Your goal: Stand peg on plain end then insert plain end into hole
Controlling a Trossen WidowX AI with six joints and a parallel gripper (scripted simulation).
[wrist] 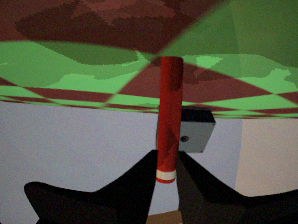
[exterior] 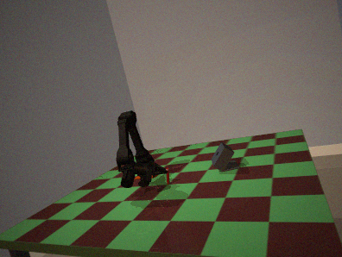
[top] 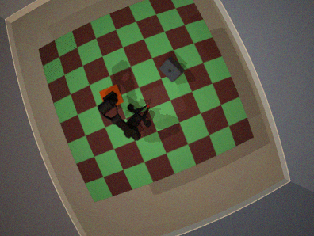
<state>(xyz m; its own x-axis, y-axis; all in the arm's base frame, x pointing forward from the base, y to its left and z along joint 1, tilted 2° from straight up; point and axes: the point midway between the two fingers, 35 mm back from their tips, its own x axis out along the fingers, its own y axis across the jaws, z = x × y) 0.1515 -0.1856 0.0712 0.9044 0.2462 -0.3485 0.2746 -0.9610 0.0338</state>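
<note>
My gripper tip is 10 mm above the red peg. Also, from my gripper tip: grey sloped panel (260 mm ahead, 130 mm to the left).
</note>
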